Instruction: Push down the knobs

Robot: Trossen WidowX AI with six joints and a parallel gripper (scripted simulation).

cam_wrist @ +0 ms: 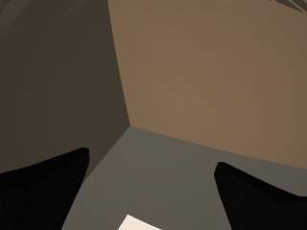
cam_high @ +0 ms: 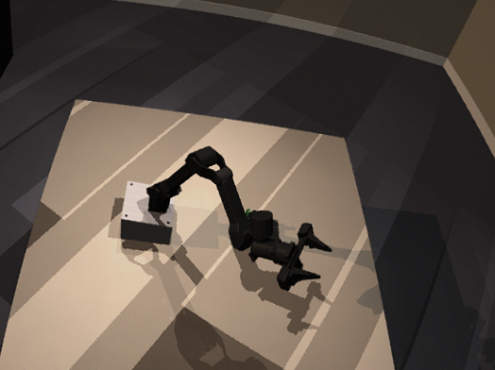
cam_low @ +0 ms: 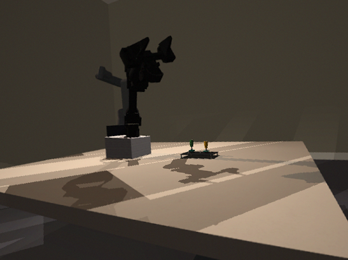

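My gripper tip is 450 mm to the right of the green knob, 360 mm above it and 90 mm past it. The rest, counted from my gripper tip: orange knob (450 mm to the left, 370 mm below, 20 mm behind).
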